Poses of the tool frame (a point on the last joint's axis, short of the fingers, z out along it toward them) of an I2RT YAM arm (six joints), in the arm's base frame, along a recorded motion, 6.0 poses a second.
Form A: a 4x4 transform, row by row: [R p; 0 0 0 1], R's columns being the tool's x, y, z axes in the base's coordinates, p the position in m. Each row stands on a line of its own.
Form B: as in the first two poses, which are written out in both.
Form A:
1:
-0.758, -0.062, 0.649, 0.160
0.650, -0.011, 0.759, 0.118
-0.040, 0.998, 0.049, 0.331
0, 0, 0, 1
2:
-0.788, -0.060, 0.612, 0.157
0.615, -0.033, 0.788, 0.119
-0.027, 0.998, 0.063, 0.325
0, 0, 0, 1
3:
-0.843, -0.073, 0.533, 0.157
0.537, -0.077, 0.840, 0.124
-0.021, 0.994, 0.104, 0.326
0, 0, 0, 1
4:
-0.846, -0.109, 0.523, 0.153
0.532, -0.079, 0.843, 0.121
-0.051, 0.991, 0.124, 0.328
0, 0, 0, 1
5:
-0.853, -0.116, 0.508, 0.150
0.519, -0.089, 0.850, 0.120
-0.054, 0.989, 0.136, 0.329
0, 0, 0, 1
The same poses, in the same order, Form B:
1:
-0.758, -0.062, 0.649, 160
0.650, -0.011, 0.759, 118
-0.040, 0.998, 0.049, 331
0, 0, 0, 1

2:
-0.788, -0.060, 0.612, 157
0.615, -0.033, 0.788, 119
-0.027, 0.998, 0.063, 325
0, 0, 0, 1

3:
-0.843, -0.073, 0.533, 157
0.537, -0.077, 0.840, 124
-0.021, 0.994, 0.104, 326
0, 0, 0, 1

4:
-0.846, -0.109, 0.523, 153
0.532, -0.079, 0.843, 121
-0.051, 0.991, 0.124, 328
0, 0, 0, 1

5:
-0.853, -0.116, 0.508, 150
0.519, -0.089, 0.850, 120
-0.054, 0.989, 0.136, 329
0, 0, 0, 1

